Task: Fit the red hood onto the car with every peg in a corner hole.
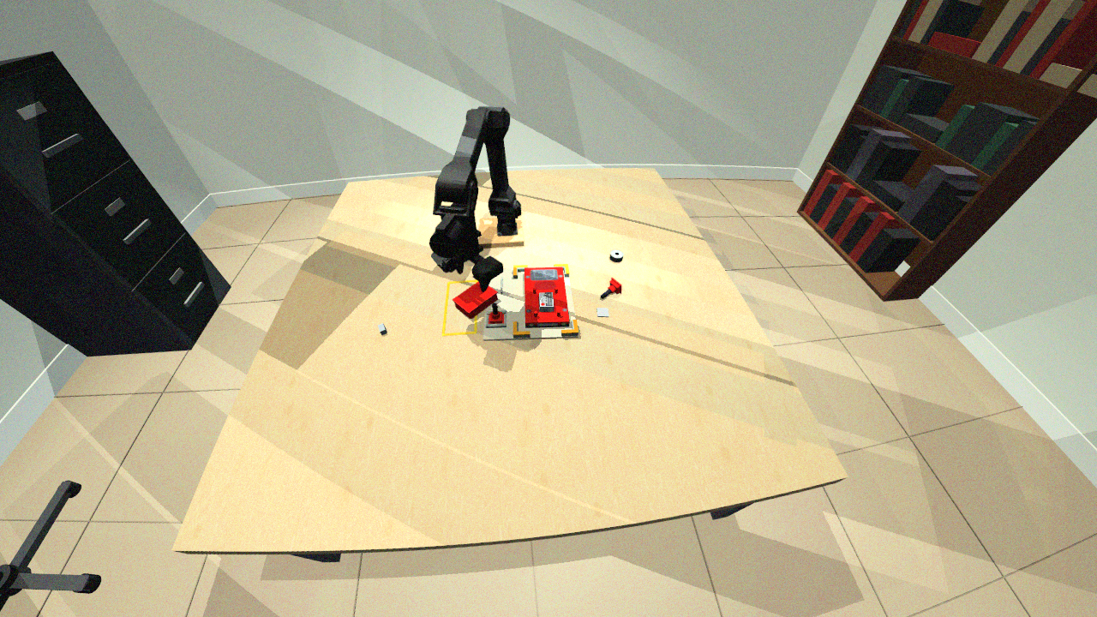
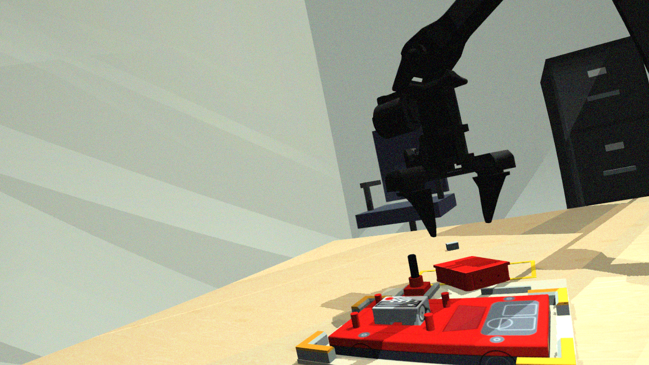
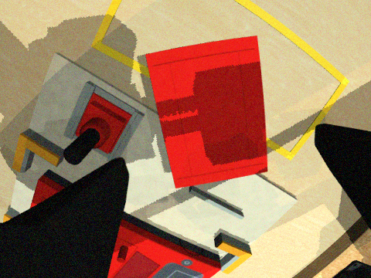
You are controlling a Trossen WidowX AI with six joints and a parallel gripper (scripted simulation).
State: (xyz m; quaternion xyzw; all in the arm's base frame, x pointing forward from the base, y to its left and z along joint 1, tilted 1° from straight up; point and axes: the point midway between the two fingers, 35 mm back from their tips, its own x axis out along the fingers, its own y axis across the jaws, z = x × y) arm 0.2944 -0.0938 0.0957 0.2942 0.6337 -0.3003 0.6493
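My gripper tip is now 6 cm above the red hood. Also, from my gripper tip: grey engine block (18 cm to the left, 5 cm below, 4 cm ahead); wheel (41 cm to the left, 15 cm behind, 7 cm below).
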